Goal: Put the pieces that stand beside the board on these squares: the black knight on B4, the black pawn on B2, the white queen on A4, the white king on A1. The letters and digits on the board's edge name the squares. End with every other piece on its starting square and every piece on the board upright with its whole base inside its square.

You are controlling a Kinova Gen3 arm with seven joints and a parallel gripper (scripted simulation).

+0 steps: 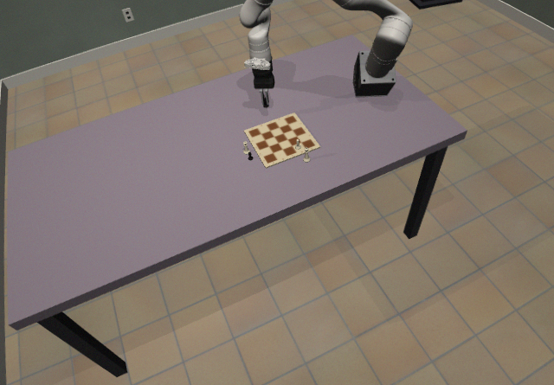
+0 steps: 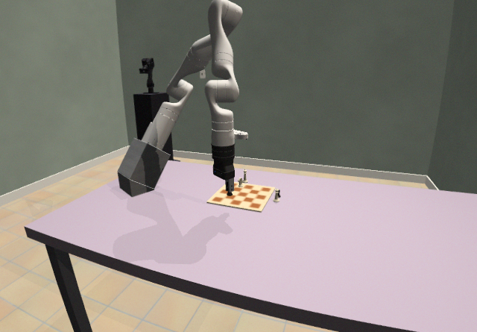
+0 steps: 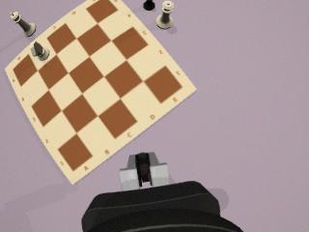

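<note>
The chessboard is 130 mm to the left of my hand, 90 mm below it and 20 mm behind it. Also, from my hand: black pawn: 190 mm to the left, 110 mm ahead, 80 mm below; black knight: 20 mm below.
</note>
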